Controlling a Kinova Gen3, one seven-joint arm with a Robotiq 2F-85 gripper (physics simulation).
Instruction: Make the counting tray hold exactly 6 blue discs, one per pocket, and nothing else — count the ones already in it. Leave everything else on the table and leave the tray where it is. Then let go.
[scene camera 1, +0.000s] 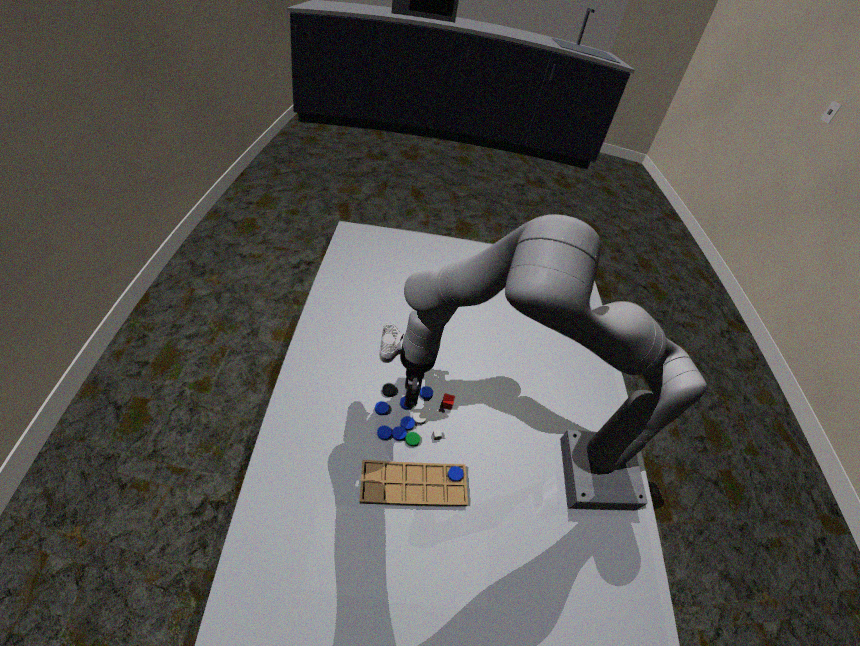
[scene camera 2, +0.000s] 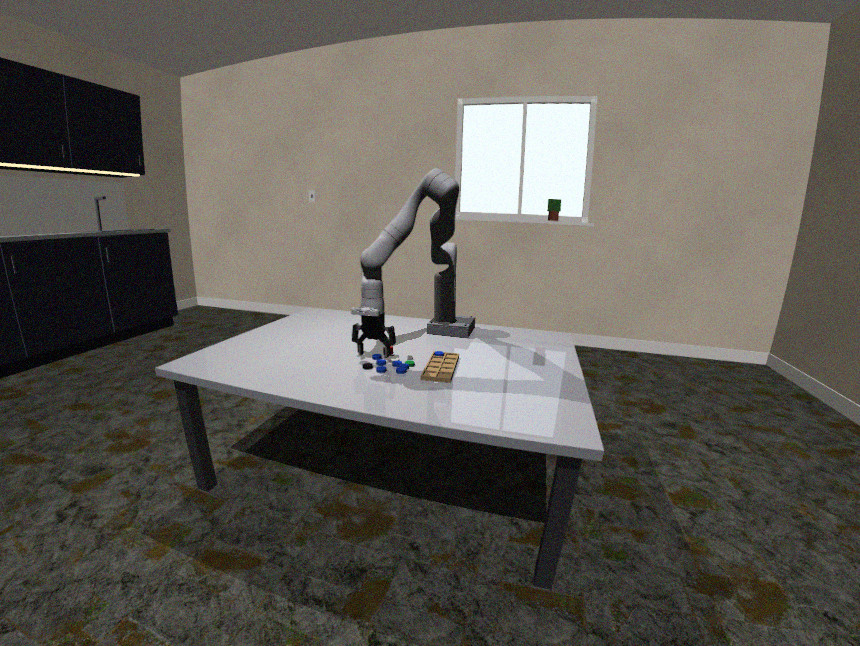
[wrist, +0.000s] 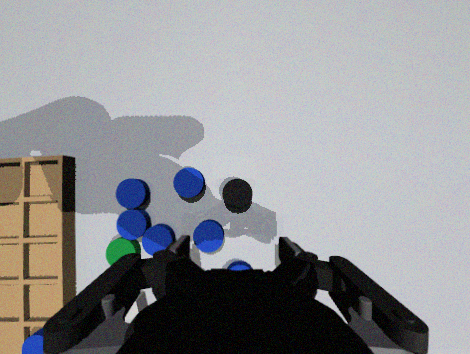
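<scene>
The wooden tray (scene camera 1: 415, 504) (scene camera 2: 435, 379) (wrist: 69, 240) has ten pockets. One blue disc (scene camera 1: 455, 473) (scene camera 2: 438, 353) (wrist: 33, 345) is in its back right pocket in scene camera 1. Several blue discs lie loose behind the tray, including one at the left (scene camera 1: 382, 408) (wrist: 189, 183), one beside the green disc (scene camera 1: 399, 433) (wrist: 133, 224) and one near the middle (wrist: 208, 235). My gripper (scene camera 1: 411, 404) (scene camera 2: 374, 353) (wrist: 234, 245) is open and empty, low over the back of the group. Another blue disc (scene camera 1: 426, 392) (wrist: 239, 266) shows between its fingers in the wrist view, partly hidden by the gripper body.
A green disc (scene camera 1: 412, 438) (wrist: 121, 251), a black disc (scene camera 1: 390, 390) (scene camera 2: 367, 365) (wrist: 237, 194) and a white disc (scene camera 1: 419, 418) lie among the blue ones. A red block (scene camera 1: 448, 400) and a small white object (scene camera 1: 437, 435) lie to the right. The arm's base stands further right.
</scene>
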